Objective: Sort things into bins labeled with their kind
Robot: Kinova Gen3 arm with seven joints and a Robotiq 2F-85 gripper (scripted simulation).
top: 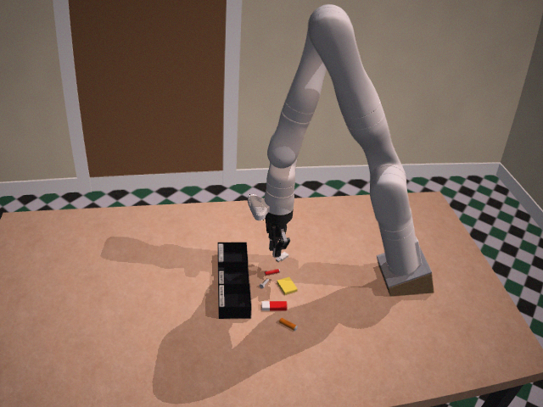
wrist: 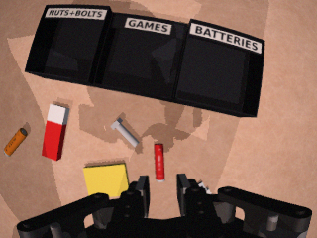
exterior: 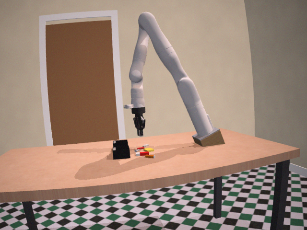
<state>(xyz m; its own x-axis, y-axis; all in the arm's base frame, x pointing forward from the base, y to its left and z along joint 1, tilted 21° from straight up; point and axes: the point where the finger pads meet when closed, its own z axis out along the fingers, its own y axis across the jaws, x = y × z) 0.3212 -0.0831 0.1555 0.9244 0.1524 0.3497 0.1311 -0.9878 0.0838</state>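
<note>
My hand is 9 cm above the red battery. Round my hand: bolt: 9 cm below, 5 cm to the left, 4 cm ahead; yellow block: 9 cm below, 6 cm to the left, 3 cm behind; USB stick: 9 cm below, 6 cm to the right, 4 cm behind.
</note>
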